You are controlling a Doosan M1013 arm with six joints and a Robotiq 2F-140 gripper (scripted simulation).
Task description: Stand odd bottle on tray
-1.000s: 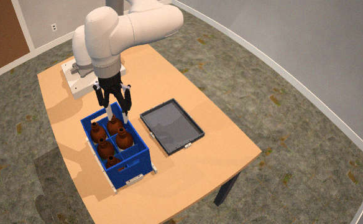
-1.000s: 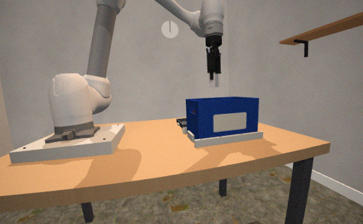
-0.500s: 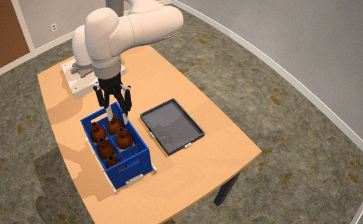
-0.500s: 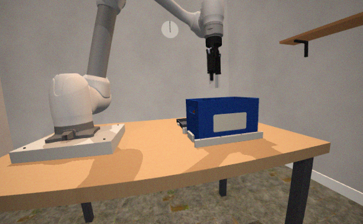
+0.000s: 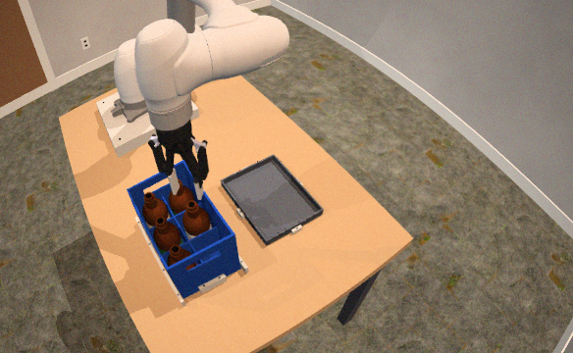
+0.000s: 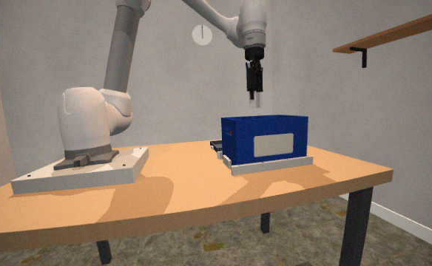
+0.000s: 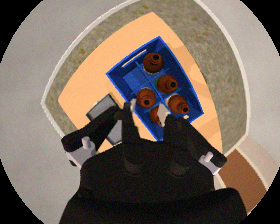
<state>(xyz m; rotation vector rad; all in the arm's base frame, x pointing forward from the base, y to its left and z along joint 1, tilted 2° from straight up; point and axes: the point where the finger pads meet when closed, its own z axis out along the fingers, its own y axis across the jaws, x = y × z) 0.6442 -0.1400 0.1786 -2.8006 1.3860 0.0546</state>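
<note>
Right now my hand is 50 mm to the left of the blue crate and 160 mm above it. The rest, counted from my hand: bottle: 10 mm behind, 90 mm to the right, 150 mm below; dark tray: 20 mm ahead, 240 mm to the left, 230 mm below.
</note>
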